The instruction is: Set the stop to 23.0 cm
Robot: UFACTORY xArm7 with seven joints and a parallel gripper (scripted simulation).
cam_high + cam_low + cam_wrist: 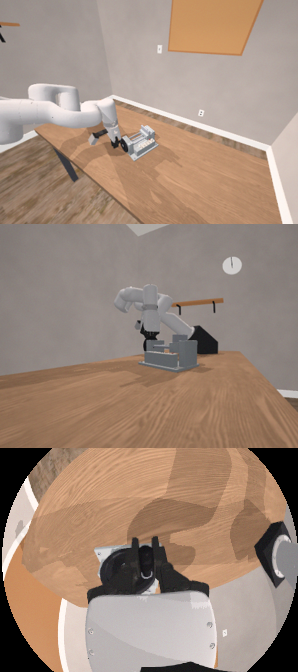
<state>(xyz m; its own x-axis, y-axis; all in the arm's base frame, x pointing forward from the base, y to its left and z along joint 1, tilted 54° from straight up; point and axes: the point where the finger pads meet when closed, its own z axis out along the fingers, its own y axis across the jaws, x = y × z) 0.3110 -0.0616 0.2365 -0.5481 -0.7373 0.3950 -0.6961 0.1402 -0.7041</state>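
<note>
Now: the handwheel 20 mm ahead of my hand and 10 mm to the left of it. Also, from my hand: sliding stop block (160 mm ahead, 140 mm to the left).
</note>
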